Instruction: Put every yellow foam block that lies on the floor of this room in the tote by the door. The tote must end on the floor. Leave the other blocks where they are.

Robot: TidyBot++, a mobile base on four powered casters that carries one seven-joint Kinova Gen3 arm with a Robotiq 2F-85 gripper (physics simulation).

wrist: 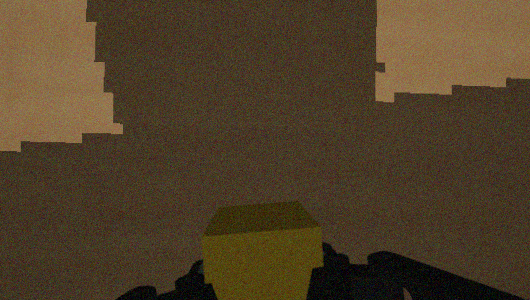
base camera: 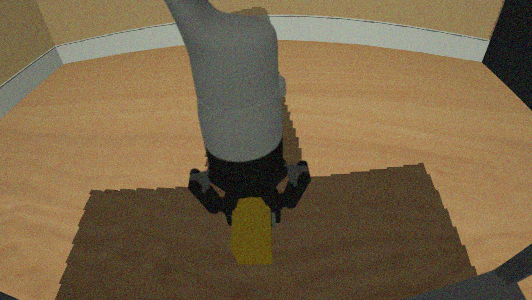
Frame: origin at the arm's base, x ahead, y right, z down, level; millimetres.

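Seen in the pictures: gripper, between the fingertips: (wrist: 262,260) (base camera: 254,222).
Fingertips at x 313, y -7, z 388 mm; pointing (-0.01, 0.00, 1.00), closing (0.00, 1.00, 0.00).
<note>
A point is followed by its place in that frame.
A yellow foam block (base camera: 252,232) @[z 337, x 269, y -7 mm] (wrist: 262,260) @[z 337, x 332, y -6 mm] is between the two fingers of my gripper (base camera: 254,218) @[z 388, x 313, y -7 mm], low at the floor in the shadow in front of the base. The fingers touch the block on its left and right sides, and its long side points toward the base. My gripper is shut on this block. In the wrist view the block's near end is cut off by the bottom edge. Whether the block still touches the floor I cannot tell. The tote does not show in either view.
A wall with a white baseboard (base camera: 350,31) @[z 352, x 926, y 326 mm] runs along the back and left. A dark upright thing (base camera: 512,55) @[z 302, x 707, y 841 mm] stands at the back right. A dark grey part (base camera: 465,290) shows at the lower right corner. A dark shadow lies on the wooden floor (base camera: 125,115) @[z 397, x 620, y -307 mm].
</note>
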